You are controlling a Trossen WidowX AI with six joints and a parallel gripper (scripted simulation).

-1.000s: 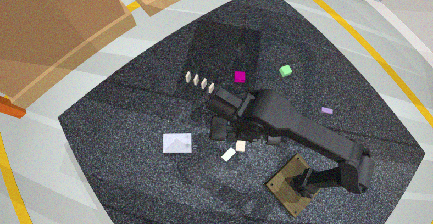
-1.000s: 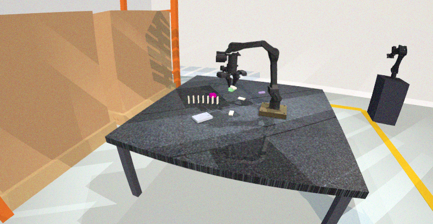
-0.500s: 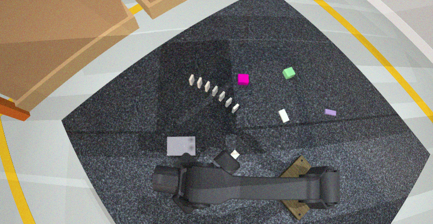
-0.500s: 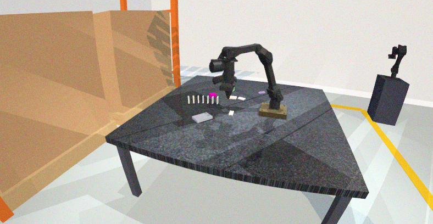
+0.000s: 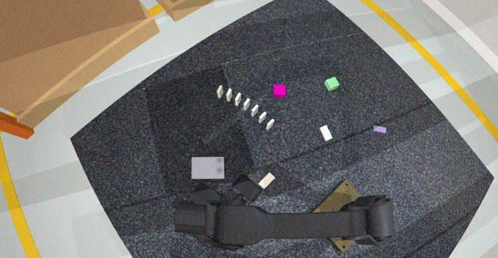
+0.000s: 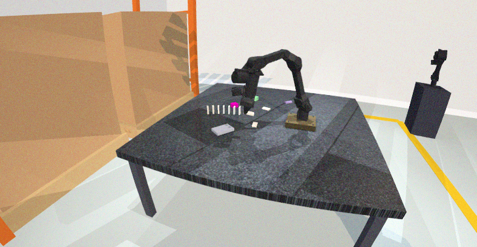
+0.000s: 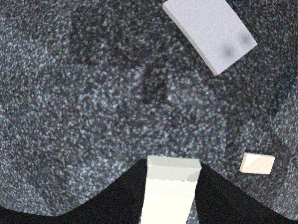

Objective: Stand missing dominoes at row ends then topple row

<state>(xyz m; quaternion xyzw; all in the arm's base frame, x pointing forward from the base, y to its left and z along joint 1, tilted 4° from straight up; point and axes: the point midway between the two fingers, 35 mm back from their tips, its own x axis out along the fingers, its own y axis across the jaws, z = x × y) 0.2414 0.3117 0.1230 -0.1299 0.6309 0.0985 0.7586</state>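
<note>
My gripper tip is now 14 cm short of the flat pale pad, 13 cm above it and 1 cm to the left of it. Also, from my gripper tip: purple block (60 cm to the right, 13 cm below, 9 cm behind); magenta cube (35 cm to the right, 24 cm ahead, 12 cm below); green cube (55 cm to the right, 16 cm ahead, 12 cm below).
</note>
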